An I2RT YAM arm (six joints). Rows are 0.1 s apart.
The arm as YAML. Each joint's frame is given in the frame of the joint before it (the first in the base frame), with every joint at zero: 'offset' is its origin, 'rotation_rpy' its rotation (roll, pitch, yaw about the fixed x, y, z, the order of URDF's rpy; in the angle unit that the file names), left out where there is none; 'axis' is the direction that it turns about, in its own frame. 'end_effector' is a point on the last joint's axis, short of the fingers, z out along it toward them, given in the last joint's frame.
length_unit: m
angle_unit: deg
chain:
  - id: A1
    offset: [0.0, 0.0, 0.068]
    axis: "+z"
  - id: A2
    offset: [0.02, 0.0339, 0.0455]
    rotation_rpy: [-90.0, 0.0, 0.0]
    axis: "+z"
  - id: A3
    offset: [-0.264, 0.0, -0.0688]
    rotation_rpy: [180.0, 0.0, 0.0]
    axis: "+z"
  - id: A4
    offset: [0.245, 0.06, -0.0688]
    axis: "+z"
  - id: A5
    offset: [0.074, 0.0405, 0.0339]
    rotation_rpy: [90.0, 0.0, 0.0]
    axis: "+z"
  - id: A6
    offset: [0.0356, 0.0, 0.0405]
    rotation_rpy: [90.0, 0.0, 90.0]
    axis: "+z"
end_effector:
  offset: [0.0, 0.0, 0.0]
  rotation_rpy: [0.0, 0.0, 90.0]
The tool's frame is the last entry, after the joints.
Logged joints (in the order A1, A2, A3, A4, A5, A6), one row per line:
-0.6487 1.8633 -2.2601 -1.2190 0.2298 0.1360
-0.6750 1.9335 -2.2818 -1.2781 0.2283 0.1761
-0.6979 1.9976 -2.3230 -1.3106 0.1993 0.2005
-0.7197 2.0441 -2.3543 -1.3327 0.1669 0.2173
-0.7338 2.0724 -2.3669 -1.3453 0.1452 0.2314
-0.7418 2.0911 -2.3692 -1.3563 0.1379 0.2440
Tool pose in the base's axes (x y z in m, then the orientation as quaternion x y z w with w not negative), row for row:
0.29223 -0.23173 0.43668 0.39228 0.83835 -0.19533 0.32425
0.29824 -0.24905 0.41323 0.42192 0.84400 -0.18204 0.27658
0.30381 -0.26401 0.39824 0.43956 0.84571 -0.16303 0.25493
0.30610 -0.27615 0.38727 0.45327 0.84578 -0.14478 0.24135
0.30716 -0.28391 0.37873 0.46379 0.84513 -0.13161 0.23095
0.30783 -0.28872 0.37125 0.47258 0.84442 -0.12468 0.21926
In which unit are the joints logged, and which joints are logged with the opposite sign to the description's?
The joints are logged in radians. Opposite sign: A3.
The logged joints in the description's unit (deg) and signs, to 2 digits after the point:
-37.17 106.76 129.49 -69.84 13.17 7.79
-38.67 110.78 130.74 -73.23 13.08 10.09
-39.99 114.45 133.10 -75.09 11.42 11.49
-41.24 117.12 134.89 -76.36 9.56 12.45
-42.04 118.74 135.61 -77.08 8.32 13.26
-42.50 119.81 135.75 -77.71 7.90 13.98

